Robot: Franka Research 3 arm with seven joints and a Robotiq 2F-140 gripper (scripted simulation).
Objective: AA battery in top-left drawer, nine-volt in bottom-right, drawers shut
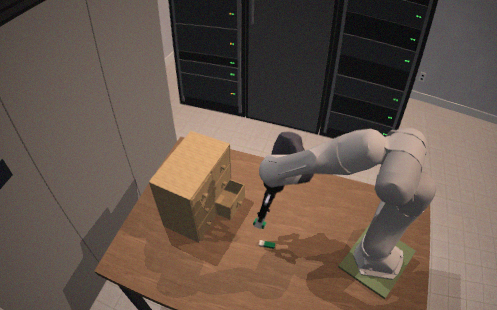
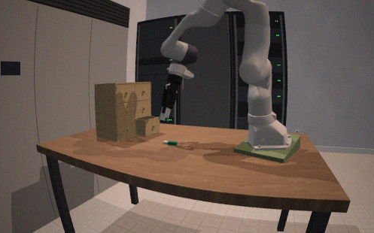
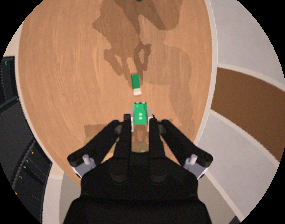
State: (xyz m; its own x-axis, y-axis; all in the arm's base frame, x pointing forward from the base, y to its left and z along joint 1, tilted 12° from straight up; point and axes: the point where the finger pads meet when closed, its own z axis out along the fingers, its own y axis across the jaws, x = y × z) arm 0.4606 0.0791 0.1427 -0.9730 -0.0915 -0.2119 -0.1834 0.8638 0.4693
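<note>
My gripper is now 1 cm past the nine-volt battery, 1 cm to the right of it and 2 cm above it. Also, from my hand: white-and-green cylinder: 4 cm behind, 2 cm to the left, 14 cm below; then AA battery: 28 cm ahead, 5 cm to the left, 7 cm above.
</note>
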